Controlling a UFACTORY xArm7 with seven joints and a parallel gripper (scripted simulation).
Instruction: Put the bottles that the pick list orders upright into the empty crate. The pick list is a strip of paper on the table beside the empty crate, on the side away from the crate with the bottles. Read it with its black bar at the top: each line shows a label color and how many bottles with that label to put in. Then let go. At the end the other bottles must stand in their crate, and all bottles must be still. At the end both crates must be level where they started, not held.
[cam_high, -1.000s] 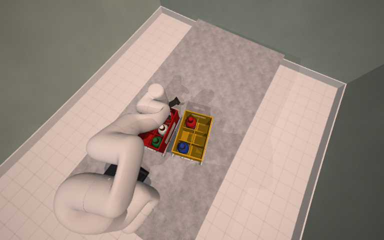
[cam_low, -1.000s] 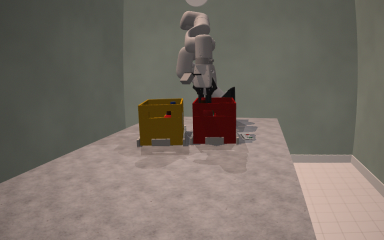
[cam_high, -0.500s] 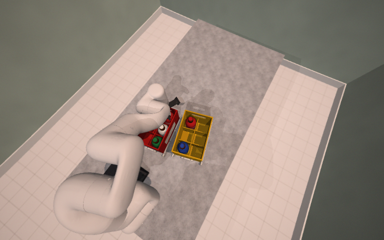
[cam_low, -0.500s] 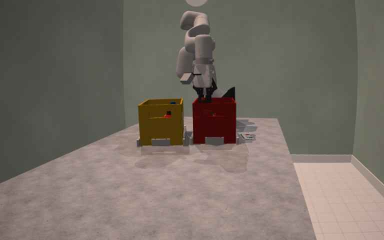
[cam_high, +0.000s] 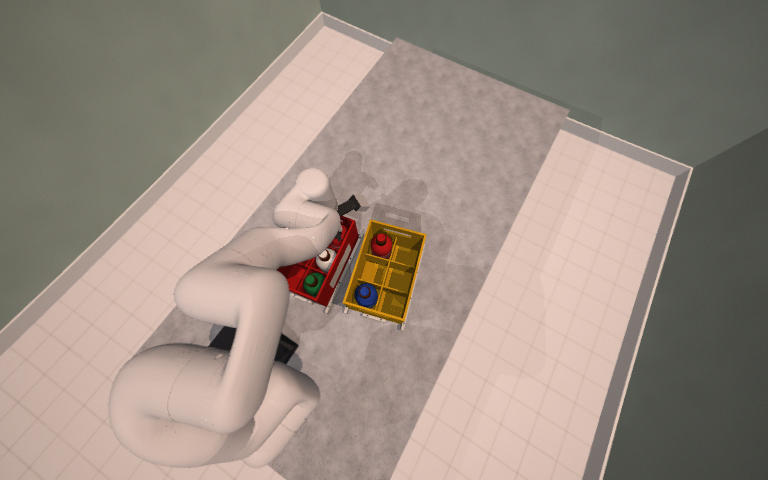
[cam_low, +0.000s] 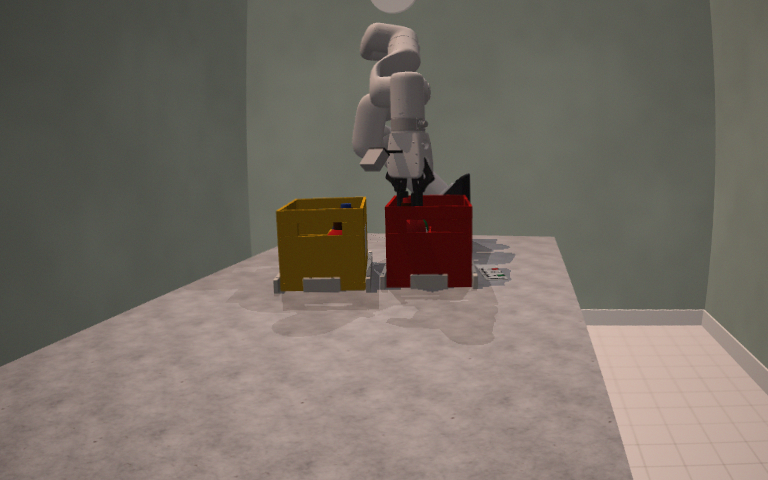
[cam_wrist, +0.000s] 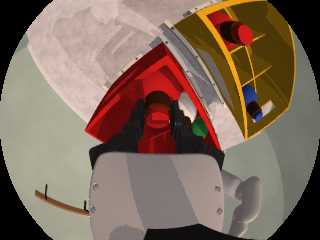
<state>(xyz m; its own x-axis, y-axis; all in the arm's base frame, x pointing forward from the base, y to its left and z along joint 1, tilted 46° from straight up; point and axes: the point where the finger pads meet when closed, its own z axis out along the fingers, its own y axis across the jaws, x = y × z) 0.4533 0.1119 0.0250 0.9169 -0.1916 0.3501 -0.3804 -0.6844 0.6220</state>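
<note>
The white bottle is 80 mm behind my hand, 20 mm to the right of it and 90 mm below it. From my hand the other things lie so: green-labelled bottle 160 mm behind, 50 mm to the right, 90 mm below; red crate 90 mm behind, 20 mm to the left, 100 mm below; yellow crate 10 mm ahead, 210 mm to the right, 100 mm below.
</note>
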